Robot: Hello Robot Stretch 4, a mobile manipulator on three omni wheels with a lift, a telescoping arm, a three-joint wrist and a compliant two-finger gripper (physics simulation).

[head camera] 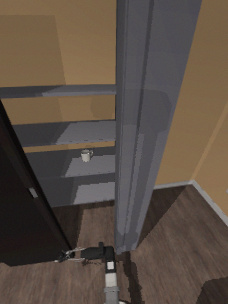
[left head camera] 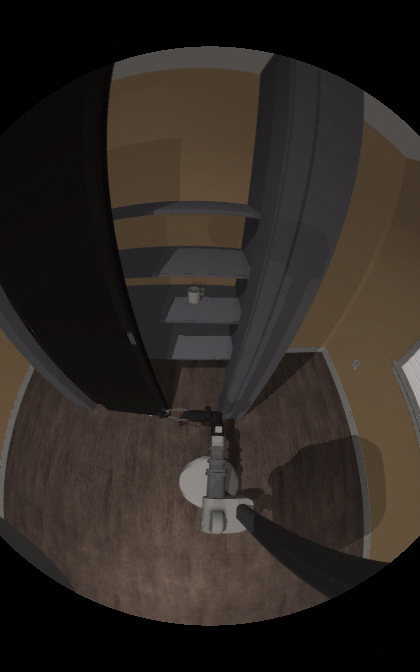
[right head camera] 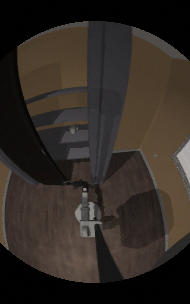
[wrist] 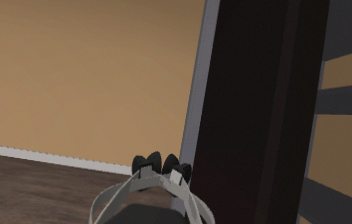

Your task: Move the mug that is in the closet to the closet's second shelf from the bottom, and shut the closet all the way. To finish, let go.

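Frame: origin at the robot's base, x down, y right, z back, level; centimetres.
Seen in the pictures: gripper, fingertip midpoint: (head camera: 57, 256) (left head camera: 156, 411) (right head camera: 59, 182) (wrist: 162, 165).
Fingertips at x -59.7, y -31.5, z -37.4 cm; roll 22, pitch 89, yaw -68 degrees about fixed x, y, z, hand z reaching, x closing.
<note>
A point is followed by its place in that frame.
A white mug (head camera: 86, 155) @[z -101.2, x -88.3, y -17.0 cm] (left head camera: 194, 295) @[z -101.1, x -87.6, y -17.3 cm] (right head camera: 73, 129) @[z -102.1, x -87.2, y -16.1 cm] stands upright on the second visible shelf from the bottom (head camera: 102, 165) @[z -95.2, x -81.1, y -3.2 cm] (left head camera: 215, 311) @[z -94.8, x -81.1, y -3.7 cm] of the grey closet. The closet is open; its black door (head camera: 20, 215) @[z -52.1, x -81.6, y -51.8 cm] (left head camera: 65, 250) @[z -52.0, x -139.2, y -51.7 cm] (right head camera: 15, 125) @[z -52.1, x -132.8, y -50.1 cm] (wrist: 240, 110) @[z -52.0, x -69.1, y -53.4 cm] stands at the left, with a small light handle (head camera: 33, 192) @[z -54.3, x -99.0, y -38.8 cm] (left head camera: 131, 337) @[z -54.3, x -99.1, y -38.4 cm] near its edge. My gripper (head camera: 64, 255) (left head camera: 163, 413) @[z -37.4, x -59.7, y -31.5 cm] (right head camera: 66, 183) (wrist: 162, 165) @[z -37.4, x -59.7, y -31.5 cm] is shut, its fingertips almost together with nothing seen between them. It is low, by the door's lower edge corner, left of the arm's wrist. Whether it touches the door is unclear.
The closet's grey side panel (head camera: 137, 150) @[z -55.0, x -122.5, y 13.9 cm] (left head camera: 295, 200) @[z -53.3, x -152.0, y 10.1 cm] (right head camera: 105, 100) @[z -55.2, x -139.8, y 15.6 cm] rises tall at the right of the opening. More shelves are above the mug, and the lowest visible one (left head camera: 202, 347) @[z -96.3, x -43.0, y -10.8 cm] is below it. Tan walls with pale skirting (left head camera: 305, 350) @[z -134.7, x -0.1, y 112.2 cm] surround the wooden floor (left head camera: 100, 500) @[z 37.0, x 2.7, y -85.1 cm].
</note>
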